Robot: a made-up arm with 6 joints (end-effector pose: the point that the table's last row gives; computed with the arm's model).
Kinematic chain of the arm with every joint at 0, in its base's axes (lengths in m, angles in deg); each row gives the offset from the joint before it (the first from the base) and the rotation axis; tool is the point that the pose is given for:
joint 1: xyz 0 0 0.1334 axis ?
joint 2: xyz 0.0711 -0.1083 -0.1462 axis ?
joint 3: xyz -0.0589 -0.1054 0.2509 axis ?
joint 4: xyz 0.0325 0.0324 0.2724 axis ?
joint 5: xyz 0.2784 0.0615 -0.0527 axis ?
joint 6: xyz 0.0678 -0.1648 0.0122 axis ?
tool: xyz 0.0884 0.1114 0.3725
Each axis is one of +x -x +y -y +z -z.
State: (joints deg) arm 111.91 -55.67 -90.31 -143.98 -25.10 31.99
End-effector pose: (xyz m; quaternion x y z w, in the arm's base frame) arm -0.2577 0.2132 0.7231 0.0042 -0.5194 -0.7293 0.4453
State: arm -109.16 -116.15 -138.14 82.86 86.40 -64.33
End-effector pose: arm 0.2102 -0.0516 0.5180 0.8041 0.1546 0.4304 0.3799
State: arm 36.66 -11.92 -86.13 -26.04 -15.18 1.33
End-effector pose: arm -0.0577 -0.2892 0.9863 0.0488 -0.3104 -0.2455 0.9171
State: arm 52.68 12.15 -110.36 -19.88 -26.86 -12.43
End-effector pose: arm 0.0558 -0.4407 0.9012 0.1089 -0.2311 -0.1138 0.9601
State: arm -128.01 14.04 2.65 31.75 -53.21 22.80
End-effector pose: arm -0.7280 0.2125 0.4063 -0.2339 -0.5307 0.1064 0.8077
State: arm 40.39 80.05 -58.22 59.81 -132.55 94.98
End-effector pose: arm 0.5605 0.0751 0.4617 0.0066 0.6473 0.2274 0.7275
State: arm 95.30 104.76 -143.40 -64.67 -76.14 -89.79
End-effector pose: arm 0.2590 -0.4387 -0.2128 0.5960 0.2399 0.1667 0.7480
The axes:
joint 1: +y
joint 2: +z
joint 3: +y
joint 4: +z
joint 5: -y
joint 6: +x

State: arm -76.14 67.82 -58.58 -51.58 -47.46 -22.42
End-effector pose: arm -0.5822 -0.3357 0.7743 -0.0614 -0.5280 0.3342 0.7783
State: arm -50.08 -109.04 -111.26 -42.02 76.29 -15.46
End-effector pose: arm 0.1435 0.3718 0.3424 0.4886 0.3747 0.4839 0.6219
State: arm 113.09 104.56 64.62 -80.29 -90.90 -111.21
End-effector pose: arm -0.1288 0.0156 0.0477 0.1533 -0.2306 -0.8273 0.4887
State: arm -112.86 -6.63 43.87 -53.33 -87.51 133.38
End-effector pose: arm -0.2265 -0.5223 -0.1600 -0.9799 -0.0041 0.1706 0.1030
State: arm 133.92 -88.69 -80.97 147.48 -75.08 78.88
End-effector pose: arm -0.4657 0.1048 -0.3098 0.5371 -0.8217 -0.1095 0.1562
